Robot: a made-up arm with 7 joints. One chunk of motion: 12 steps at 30 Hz.
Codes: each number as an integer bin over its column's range. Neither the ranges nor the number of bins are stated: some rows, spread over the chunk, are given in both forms.
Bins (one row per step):
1: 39 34 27 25 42 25
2: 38 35 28 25 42 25
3: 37 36 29 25 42 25
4: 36 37 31 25 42 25
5: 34 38 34 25 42 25
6: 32 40 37 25 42 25
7: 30 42 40 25 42 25
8: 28 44 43 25 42 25
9: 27 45 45 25 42 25
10: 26 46 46 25 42 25
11: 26 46 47 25 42 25
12: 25 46 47 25 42 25
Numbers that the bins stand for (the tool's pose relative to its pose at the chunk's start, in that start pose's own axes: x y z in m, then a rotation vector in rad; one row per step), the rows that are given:
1: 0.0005 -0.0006 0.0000 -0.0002 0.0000 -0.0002
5: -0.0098 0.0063 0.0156 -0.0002 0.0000 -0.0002
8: -0.0222 0.0168 0.0356 -0.0002 0.0000 -0.0002
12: -0.0284 0.0203 0.0444 -0.0002 0.0000 -0.0002
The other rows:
2: -0.0016 0.0011 0.0022 -0.0002 0.0000 -0.0002
3: -0.0037 0.0029 0.0044 -0.0002 0.0000 -0.0002
4: -0.0057 0.0046 0.0089 -0.0002 0.0000 -0.0002
6: -0.0140 0.0098 0.0222 -0.0002 0.0000 -0.0002
7: -0.0181 0.0133 0.0289 -0.0002 0.0000 -0.0002
9: -0.0243 0.0186 0.0400 -0.0002 0.0000 -0.0002
10: -0.0263 0.0203 0.0422 -0.0002 0.0000 -0.0002
11: -0.0263 0.0203 0.0444 -0.0002 0.0000 -0.0002

